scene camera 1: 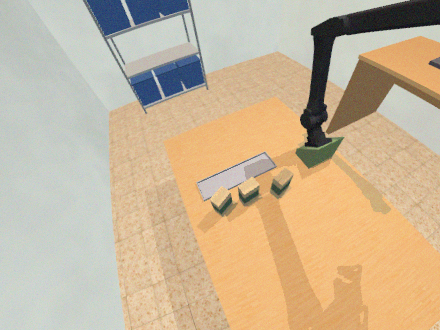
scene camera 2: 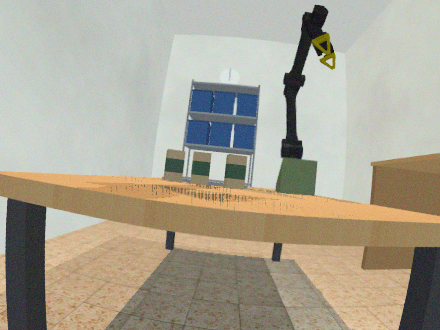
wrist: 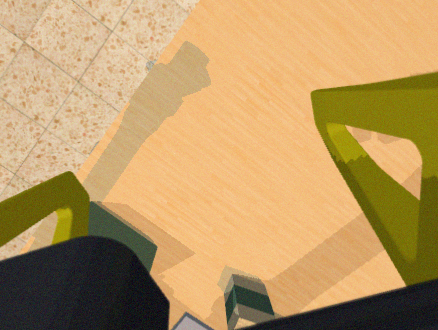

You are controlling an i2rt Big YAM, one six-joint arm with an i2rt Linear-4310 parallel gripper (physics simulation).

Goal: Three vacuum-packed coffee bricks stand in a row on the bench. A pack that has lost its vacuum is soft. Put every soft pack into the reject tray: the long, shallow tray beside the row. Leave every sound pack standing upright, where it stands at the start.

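Pixels of known places: gripper, between the fingertips: (scene camera 2: pixel 331 61) (wrist: pixel 192 147); arm's base, origin of its link: (scene camera 1: pixel 317 143) (scene camera 2: pixel 293 171).
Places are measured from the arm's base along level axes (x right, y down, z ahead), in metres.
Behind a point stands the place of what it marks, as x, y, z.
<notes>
Three tan coffee packs with dark green bands stand upright in a row: the left pack (scene camera 1: pixel 221 201) {-0.123, -0.038, 0.551} (scene camera 2: pixel 174 165) {-0.121, 0.031, 0.539}, the middle pack (scene camera 1: pixel 249 191) {-0.121, -0.031, 0.429} (scene camera 2: pixel 201 168) {-0.120, 0.032, 0.415} and the right pack (scene camera 1: pixel 282 183) {-0.143, -0.038, 0.291} (scene camera 2: pixel 235 171) {-0.139, 0.031, 0.266} (wrist: pixel 251 299) {-0.134, 0.029, 0.255}. Which are soft cannot be told by look. The long, shallow grey reject tray (scene camera 1: pixel 220 184) lies along the row, with no pack in it; its corner shows in the wrist view (wrist: pixel 189 324) {0.029, 0.099, 0.238}. My gripper (scene camera 2: pixel 328 53) (wrist: pixel 192 147) {-0.333, -0.395, -0.065} is open and empty, high above the bench and well away from the packs. It does not show in scene camera 1.
The arm's green base block (scene camera 1: pixel 318 153) {-0.061, -0.016, 0.048} (scene camera 2: pixel 299 176) {-0.056, 0.022, -0.018} (wrist: pixel 122 234) {-0.056, 0.059, -0.011} stands on the bench (scene camera 1: pixel 325 220) {-0.324, 0.102, 0.148} to the right of the row. A shelf unit (scene camera 2: pixel 222 118) with blue bins is behind the bench. A wooden desk (scene camera 1: pixel 400 60) stands off to the right.
</notes>
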